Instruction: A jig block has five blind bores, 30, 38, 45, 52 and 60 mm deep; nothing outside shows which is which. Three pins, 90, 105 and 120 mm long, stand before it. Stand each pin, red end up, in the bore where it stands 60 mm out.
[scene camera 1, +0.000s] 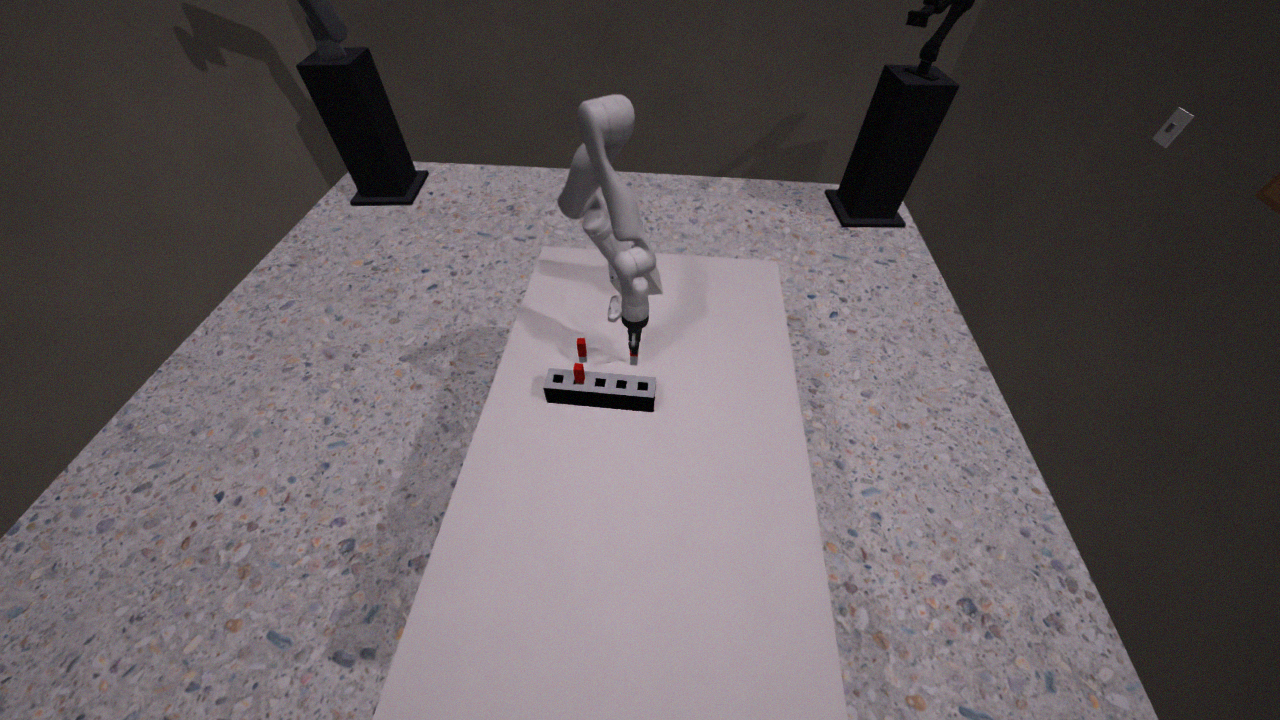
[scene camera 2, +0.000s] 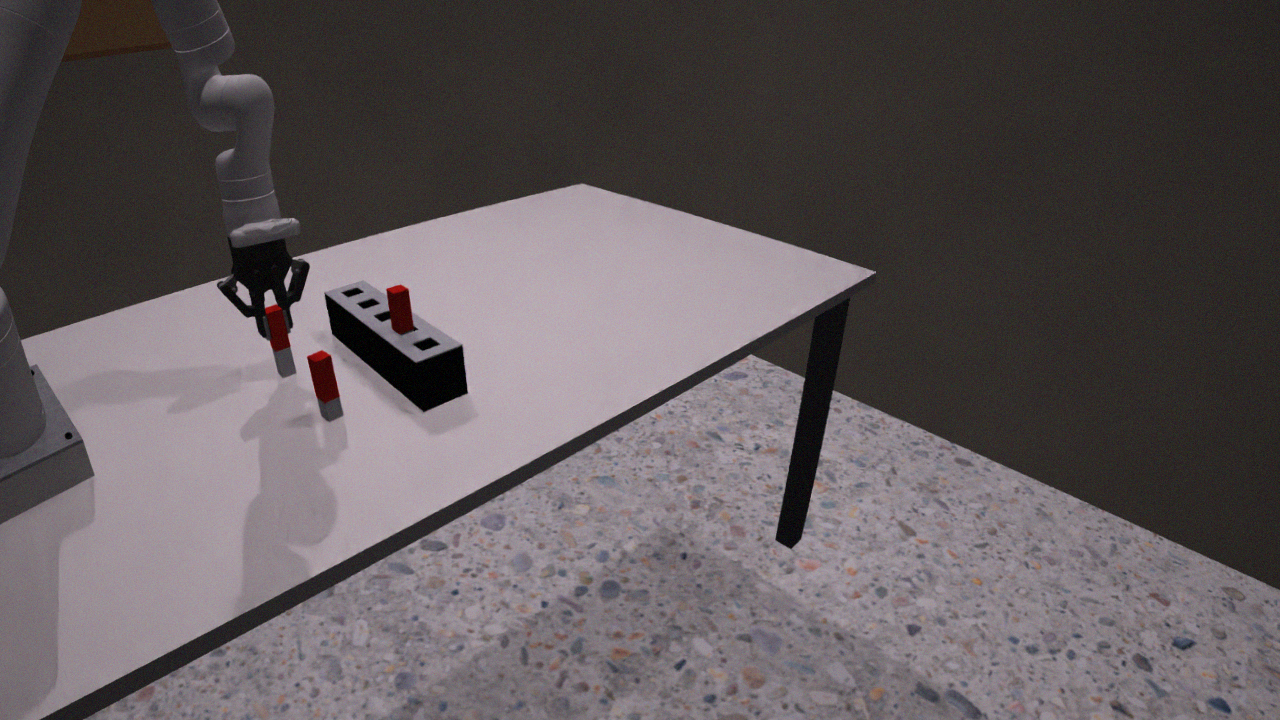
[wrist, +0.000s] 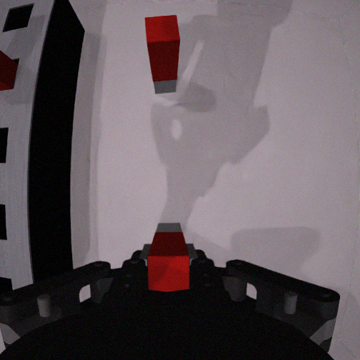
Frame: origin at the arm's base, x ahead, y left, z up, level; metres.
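Seen in the pictures: gripper, fingertip midpoint: (scene camera 1: 635, 349) (scene camera 2: 277, 335); arm's base, origin of the base link: (scene camera 2: 3, 424).
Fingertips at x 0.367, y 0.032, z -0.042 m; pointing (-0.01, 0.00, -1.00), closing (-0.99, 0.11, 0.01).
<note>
Pixels of each thing's top centre, then the offset from my fingertips to it. Level surfaces: height alone.
- jig block, middle of its top: (scene camera 2: 385, 315) (scene camera 1: 600, 382) dz +0.013, dx +0.130, dy -0.100 m
- second pin, middle of its top: (scene camera 2: 318, 356) (scene camera 1: 580, 340) dz +0.028, dx -0.013, dy -0.162 m
- third pin, middle of its top: (scene camera 2: 271, 308) (scene camera 1: 634, 340) dz +0.043, dx +0.000, dy -0.004 m
- white table, its level: dz -0.062 m
The jig block (scene camera 1: 599, 399) (scene camera 2: 371, 347) (wrist: 52, 150) is long, with a grey top, black sides and a row of five square bores. One pin (scene camera 1: 579, 373) (scene camera 2: 400, 308) (wrist: 6, 72) stands upright, red end up, in the second bore from the left in scene camera 1. A second pin (scene camera 1: 581, 347) (scene camera 2: 323, 377) (wrist: 163, 60) stands free on the table beside the block, red end up. My gripper (scene camera 1: 633, 352) (scene camera 2: 276, 333) (wrist: 168, 256) points down and is shut on the third pin (scene camera 1: 633, 360) (scene camera 2: 284, 361) (wrist: 168, 272), which stands upright at table level, red end up.
The white table (scene camera 1: 626, 555) (scene camera 2: 626, 268) (wrist: 300, 190) carries the block and pins. The arm's base (scene camera 2: 44, 456) stands at the left in scene camera 2. Two dark pedestals (scene camera 1: 362, 125) (scene camera 1: 895, 143) stand on the floor behind the table.
</note>
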